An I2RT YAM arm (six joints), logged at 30 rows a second.
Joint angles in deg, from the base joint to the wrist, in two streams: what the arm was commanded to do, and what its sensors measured. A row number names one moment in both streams.
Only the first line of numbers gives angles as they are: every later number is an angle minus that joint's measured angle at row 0.
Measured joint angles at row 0: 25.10, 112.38, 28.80, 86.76, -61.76, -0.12
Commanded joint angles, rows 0 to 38: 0.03, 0.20, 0.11, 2.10, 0.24, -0.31; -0.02, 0.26, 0.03, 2.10, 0.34, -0.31; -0.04, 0.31, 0.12, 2.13, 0.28, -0.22; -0.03, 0.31, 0.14, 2.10, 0.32, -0.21; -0.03, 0.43, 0.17, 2.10, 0.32, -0.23; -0.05, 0.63, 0.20, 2.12, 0.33, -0.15; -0.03, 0.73, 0.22, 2.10, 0.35, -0.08; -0.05, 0.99, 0.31, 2.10, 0.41, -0.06; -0.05, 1.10, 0.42, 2.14, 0.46, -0.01; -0.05, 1.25, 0.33, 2.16, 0.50, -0.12; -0.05, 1.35, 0.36, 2.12, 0.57, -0.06; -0.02, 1.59, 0.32, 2.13, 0.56, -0.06; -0.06, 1.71, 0.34, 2.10, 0.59, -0.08; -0.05, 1.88, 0.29, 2.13, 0.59, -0.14; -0.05, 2.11, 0.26, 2.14, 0.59, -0.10; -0.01, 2.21, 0.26, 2.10, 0.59, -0.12; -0.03, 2.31, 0.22, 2.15, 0.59, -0.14; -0.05, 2.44, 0.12, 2.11, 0.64, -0.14; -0.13, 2.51, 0.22, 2.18, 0.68, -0.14; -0.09, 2.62, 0.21, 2.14, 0.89, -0.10; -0.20, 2.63, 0.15, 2.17, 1.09, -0.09; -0.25, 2.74, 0.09, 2.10, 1.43, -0.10; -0.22, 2.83, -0.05, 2.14, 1.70, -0.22; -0.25, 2.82, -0.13, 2.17, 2.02, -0.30; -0.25, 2.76, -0.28, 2.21, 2.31, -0.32; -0.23, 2.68, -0.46, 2.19, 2.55, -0.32; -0.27, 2.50, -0.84, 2.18, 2.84, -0.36; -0.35, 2.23, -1.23, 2.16, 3.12, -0.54; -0.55, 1.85, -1.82, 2.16, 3.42, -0.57; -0.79, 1.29, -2.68, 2.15, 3.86, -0.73; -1.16, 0.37, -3.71, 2.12, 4.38, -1.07; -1.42, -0.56, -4.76, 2.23, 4.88, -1.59; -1.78, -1.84, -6.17, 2.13, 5.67, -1.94; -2.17, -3.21, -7.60, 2.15, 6.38, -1.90; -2.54, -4.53, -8.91, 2.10, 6.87, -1.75; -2.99, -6.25, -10.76, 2.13, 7.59, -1.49; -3.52, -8.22, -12.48, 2.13, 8.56, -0.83; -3.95, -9.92, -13.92, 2.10, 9.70, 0.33; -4.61, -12.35, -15.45, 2.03, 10.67, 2.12
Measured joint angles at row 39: -3.84, -9.23, -13.31, 0.33, 7.24, -0.90
